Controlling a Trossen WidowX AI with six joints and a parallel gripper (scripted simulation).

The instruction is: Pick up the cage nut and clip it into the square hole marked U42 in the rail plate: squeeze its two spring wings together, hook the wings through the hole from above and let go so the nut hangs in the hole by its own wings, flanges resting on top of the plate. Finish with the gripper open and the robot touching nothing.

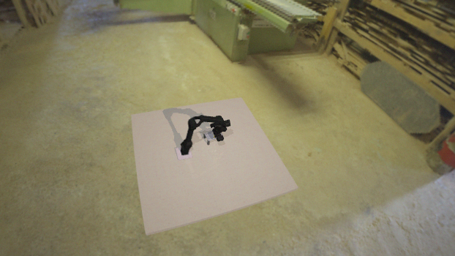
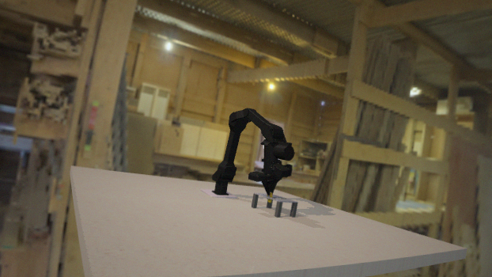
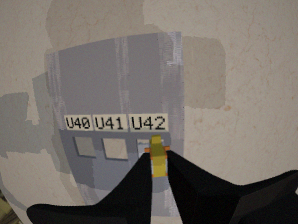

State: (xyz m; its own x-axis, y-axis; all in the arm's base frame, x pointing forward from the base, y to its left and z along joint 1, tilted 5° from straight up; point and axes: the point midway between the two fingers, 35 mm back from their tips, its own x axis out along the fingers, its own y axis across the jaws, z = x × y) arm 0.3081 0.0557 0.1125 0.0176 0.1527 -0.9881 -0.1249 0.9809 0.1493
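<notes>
Now: the yellow cage nut 1 cm below my gripper tip.
</notes>
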